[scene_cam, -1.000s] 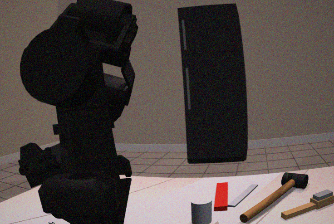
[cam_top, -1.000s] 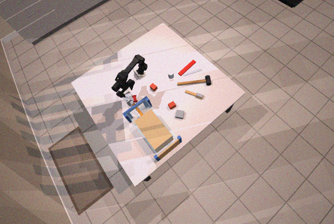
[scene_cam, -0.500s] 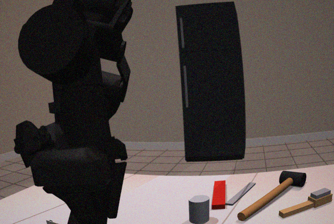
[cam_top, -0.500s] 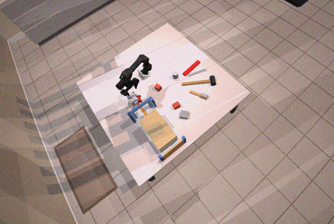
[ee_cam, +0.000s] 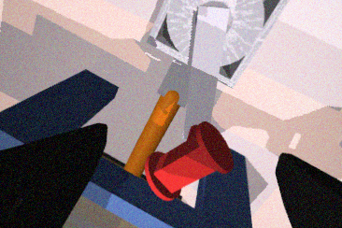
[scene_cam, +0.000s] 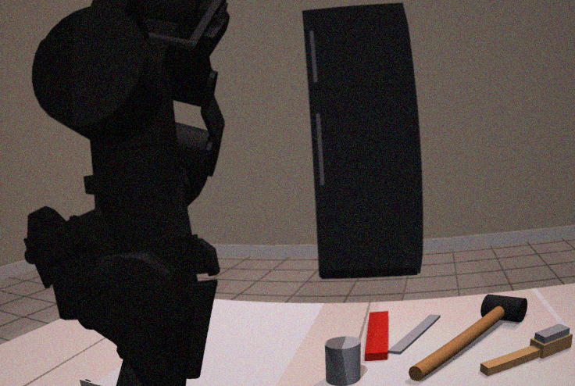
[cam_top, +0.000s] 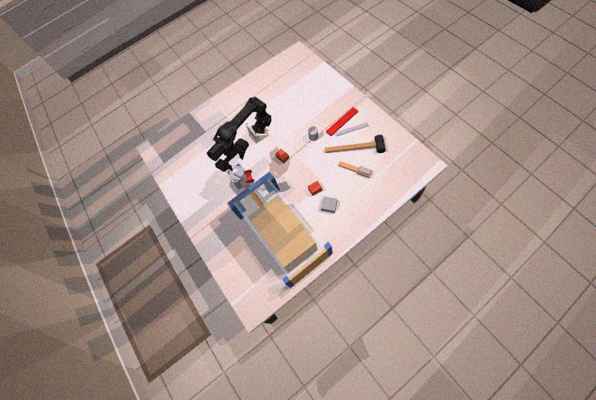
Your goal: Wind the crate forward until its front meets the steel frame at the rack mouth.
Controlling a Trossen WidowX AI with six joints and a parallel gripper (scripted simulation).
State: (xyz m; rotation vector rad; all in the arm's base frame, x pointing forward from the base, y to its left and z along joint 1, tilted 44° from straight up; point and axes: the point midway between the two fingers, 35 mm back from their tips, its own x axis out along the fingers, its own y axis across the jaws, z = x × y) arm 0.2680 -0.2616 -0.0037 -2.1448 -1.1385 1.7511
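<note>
The red knob lies 8 cm below my gripper tip, 5 cm ahead of it and 2 cm to the left of it. Round my gripper tip: clear-panelled cubby: 36 cm ahead, 10 cm below, 3 cm to the left; winch handle: 11 cm below, 2 cm ahead, 1 cm to the left; grey hand winch: 18 cm below, 5 cm behind, 4 cm to the right.
</note>
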